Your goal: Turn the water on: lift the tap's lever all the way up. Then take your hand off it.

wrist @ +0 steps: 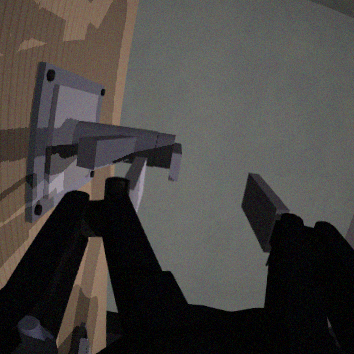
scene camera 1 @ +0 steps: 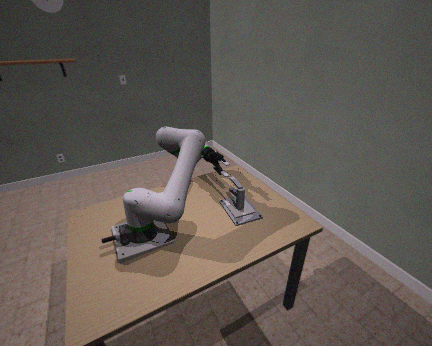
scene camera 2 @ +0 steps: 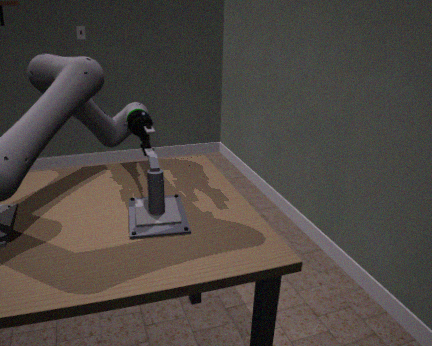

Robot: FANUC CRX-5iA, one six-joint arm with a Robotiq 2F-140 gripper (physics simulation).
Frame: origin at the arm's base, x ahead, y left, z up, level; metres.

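Seen in the pictures: gripper, fingertip midpoint: (wrist: 195,182) (scene camera 1: 227,170) (scene camera 2: 151,144); arm's base, origin of the base link: (scene camera 1: 142,233).
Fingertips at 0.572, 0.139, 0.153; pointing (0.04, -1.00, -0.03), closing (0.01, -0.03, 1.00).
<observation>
Pixels of each thing's middle, then the offset from my fingertips to it, as dx, dy, dz. "*": a spot on its surface instead. Level surfaces: height alone.
- grey tap, surface spot: (wrist: 117,131) * +0.003, -0.167, -0.095
- base plate, body centre: (wrist: 72,136) (scene camera 2: 157,214) (scene camera 1: 239,208) -0.015, -0.182, -0.162
- wooden table, its level: dz -0.168
The grey tap (scene camera 1: 240,199) (scene camera 2: 156,192) (wrist: 117,131) stands upright on its base plate. Its lever (scene camera 1: 235,182) (scene camera 2: 153,160) (wrist: 174,162) points away from the tap's top towards the gripper; its exact angle is hard to tell. My gripper (scene camera 1: 225,168) (scene camera 2: 148,140) (wrist: 195,182) is partly open with nothing between its fingers. It is at the lever's free end, with one fingertip above the other in the scene views. The lower fingertip is very close to the lever's end; whether they touch cannot be told. In the wrist view the left pad shows just beside the lever's end.
The base plate (scene camera 1: 228,212) (scene camera 2: 135,232) (wrist: 36,165) rests on the wooden table (scene camera 1: 200,270) (scene camera 2: 100,280) (wrist: 15,95). The arm's own base (scene camera 1: 122,255) stands at the table's left in scene camera 1. A green-grey wall (scene camera 1: 320,125) (scene camera 2: 325,125) rises beyond the table's right edge.
</observation>
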